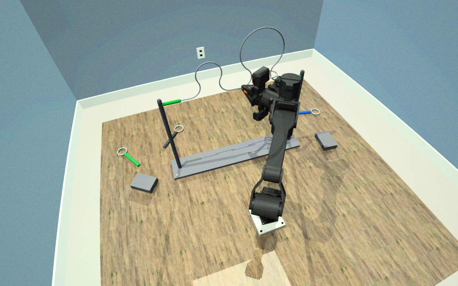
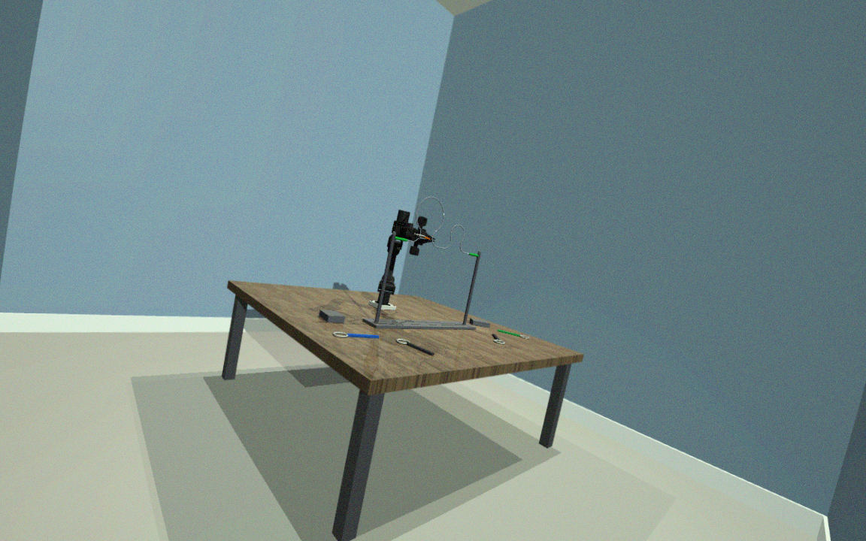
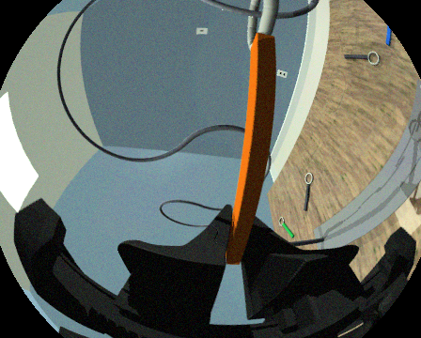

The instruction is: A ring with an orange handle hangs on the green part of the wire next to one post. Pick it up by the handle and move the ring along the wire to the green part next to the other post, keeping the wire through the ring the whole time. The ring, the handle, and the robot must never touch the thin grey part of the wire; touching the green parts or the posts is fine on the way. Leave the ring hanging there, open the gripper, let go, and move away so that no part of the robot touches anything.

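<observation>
My gripper tip is 9 cm to the left of the ring with orange handle and 2 cm short of it.
</observation>
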